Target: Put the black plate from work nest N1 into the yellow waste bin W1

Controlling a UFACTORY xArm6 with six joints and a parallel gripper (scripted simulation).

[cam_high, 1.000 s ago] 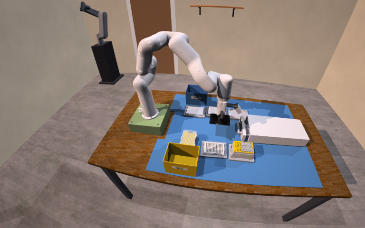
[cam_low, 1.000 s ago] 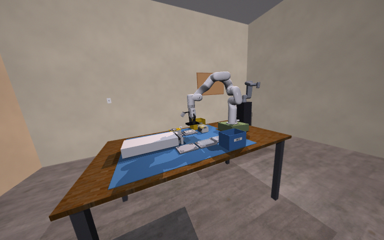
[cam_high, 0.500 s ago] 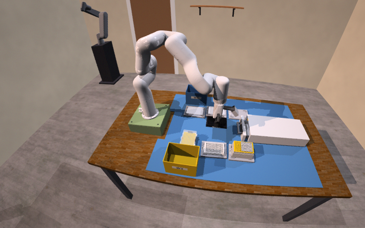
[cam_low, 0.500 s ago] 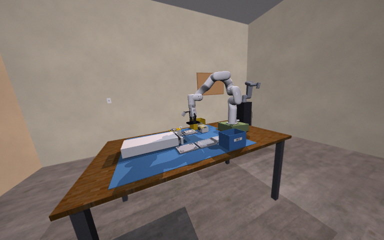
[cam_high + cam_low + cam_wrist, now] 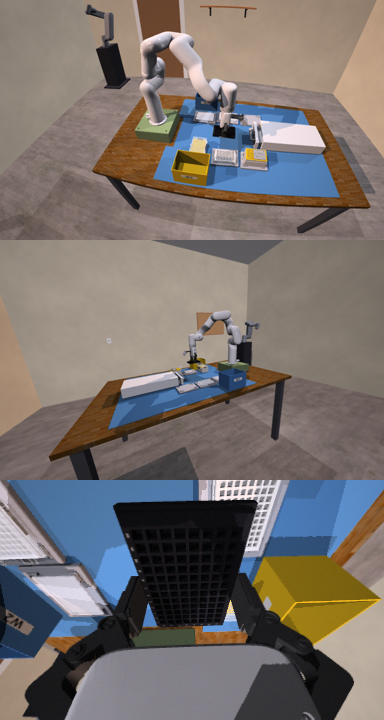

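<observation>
Now: the yellow bin W1 14 cm behind my hand, 22 cm to the right of it and 12 cm below it. Round my hand: black plate: 1 cm below; grey work nest: 19 cm ahead, 30 cm to the left, 15 cm below; drawer: 34 cm ahead, 12 cm to the left, 13 cm below.
</observation>
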